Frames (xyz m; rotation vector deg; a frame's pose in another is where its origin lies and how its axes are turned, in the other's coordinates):
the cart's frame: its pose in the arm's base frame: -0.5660 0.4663 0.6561 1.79 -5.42 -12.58
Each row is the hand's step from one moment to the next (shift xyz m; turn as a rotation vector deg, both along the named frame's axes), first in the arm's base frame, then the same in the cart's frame.
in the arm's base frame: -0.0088 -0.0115 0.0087 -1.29 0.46 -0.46
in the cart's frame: -0.0052 -0.0128 0.0097 -1.40 0.15 -0.34
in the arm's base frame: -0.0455 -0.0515 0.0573 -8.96 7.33 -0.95
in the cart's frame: -0.0278 -0.0577 0.0625 -10.40 5.18 -0.23
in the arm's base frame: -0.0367 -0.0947 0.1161 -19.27 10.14 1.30
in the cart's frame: -0.0044 -0.0955 0.1210 -20.82 5.78 2.96
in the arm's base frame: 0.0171 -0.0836 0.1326 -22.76 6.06 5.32
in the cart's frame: 0.0469 -0.0724 0.1320 -22.96 1.22 7.38
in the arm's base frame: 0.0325 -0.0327 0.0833 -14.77 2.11 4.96
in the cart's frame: 0.0463 -0.0214 0.0804 -14.36 -0.93 6.33
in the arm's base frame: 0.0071 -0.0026 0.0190 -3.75 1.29 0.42
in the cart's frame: 0.0092 -0.0002 0.0183 -3.89 0.47 0.76
